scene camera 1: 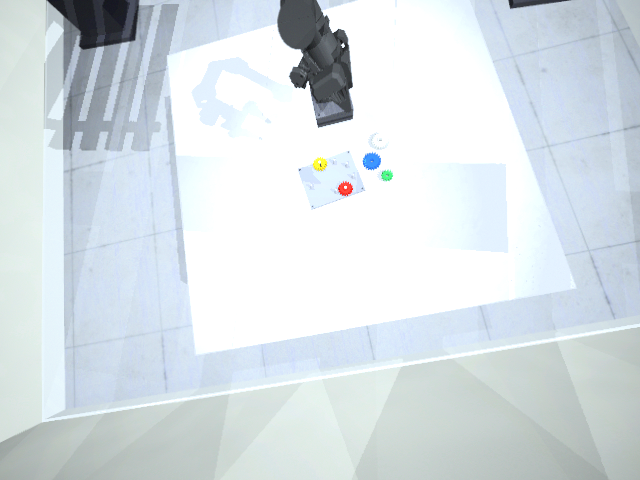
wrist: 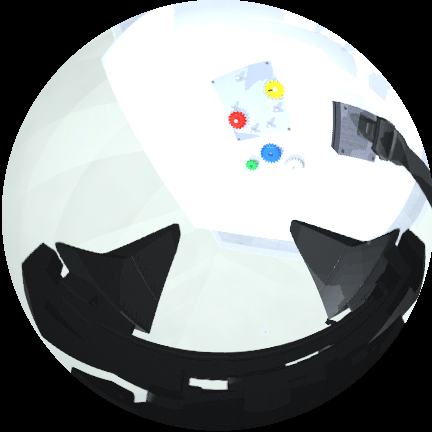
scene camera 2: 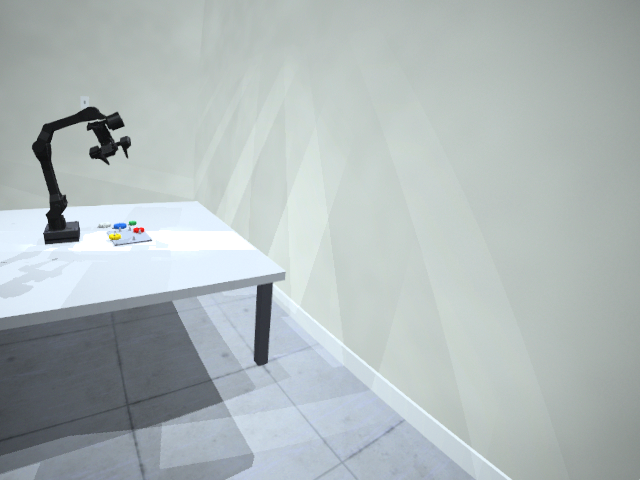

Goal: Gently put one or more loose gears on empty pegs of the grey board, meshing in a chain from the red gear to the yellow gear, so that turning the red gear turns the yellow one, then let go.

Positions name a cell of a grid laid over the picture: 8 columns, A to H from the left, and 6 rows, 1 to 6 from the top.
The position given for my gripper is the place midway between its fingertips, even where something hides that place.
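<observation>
Open and holding nothing, my gripper (scene camera 1: E2) is visible together with a grey board (scene camera 1: E3). The wrist camera likewise shows my gripper (wrist: E4) and the board (wrist: E2).
</observation>
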